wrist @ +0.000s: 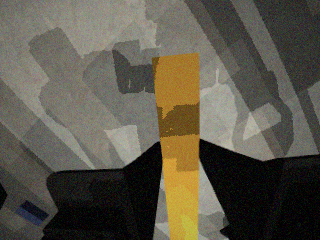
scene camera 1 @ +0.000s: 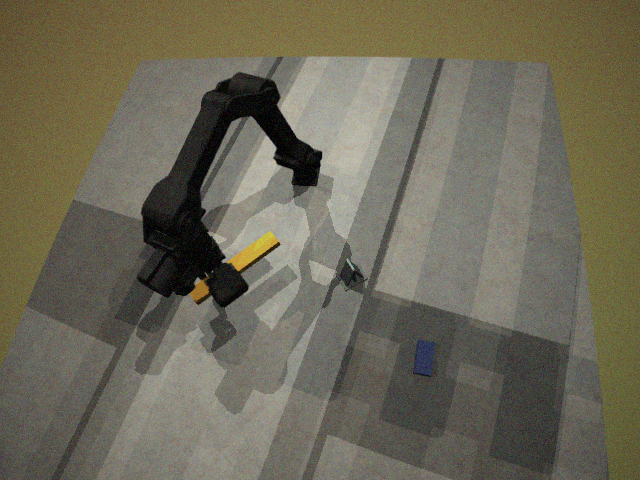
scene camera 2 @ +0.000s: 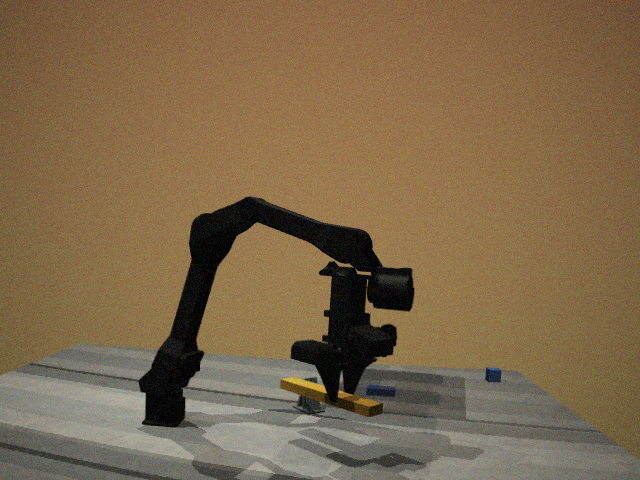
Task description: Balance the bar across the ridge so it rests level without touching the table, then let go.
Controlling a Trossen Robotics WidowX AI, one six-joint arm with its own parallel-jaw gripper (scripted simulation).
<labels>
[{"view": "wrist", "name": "my gripper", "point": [178, 144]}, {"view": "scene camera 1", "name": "my gripper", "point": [223, 276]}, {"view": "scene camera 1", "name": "yellow bar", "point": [267, 243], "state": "held by my gripper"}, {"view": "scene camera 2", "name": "my gripper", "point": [340, 400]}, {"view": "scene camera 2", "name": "yellow bar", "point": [353, 403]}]
</labels>
